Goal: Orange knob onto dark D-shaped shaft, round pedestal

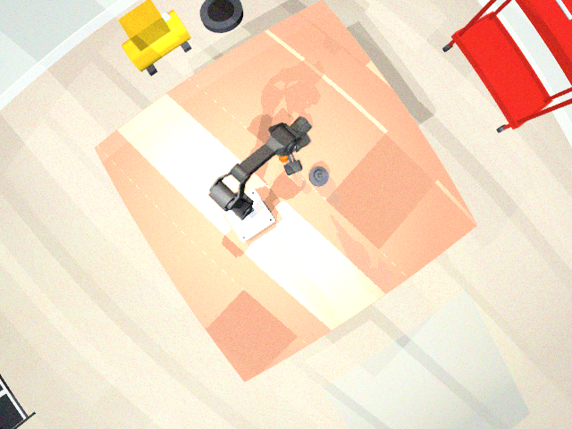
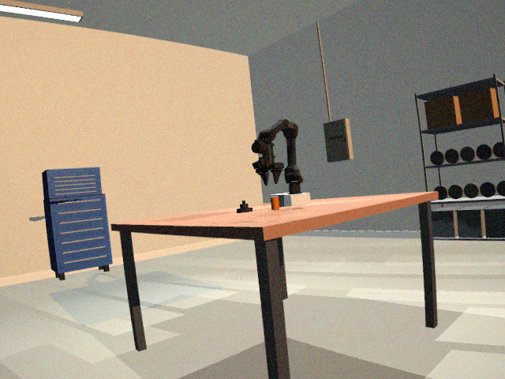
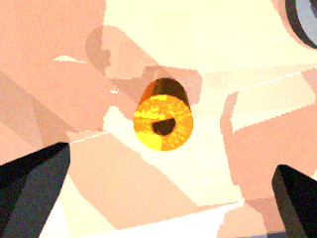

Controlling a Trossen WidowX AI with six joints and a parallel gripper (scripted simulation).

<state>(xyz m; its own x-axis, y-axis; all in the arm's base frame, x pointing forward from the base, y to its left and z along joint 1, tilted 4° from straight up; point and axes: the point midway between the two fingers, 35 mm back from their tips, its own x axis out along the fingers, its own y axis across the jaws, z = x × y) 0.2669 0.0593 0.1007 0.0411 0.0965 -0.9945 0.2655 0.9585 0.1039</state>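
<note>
The orange knob lies 10 mm behind my gripper tip, 10 mm to the left of it and 100 mm below it.
</note>
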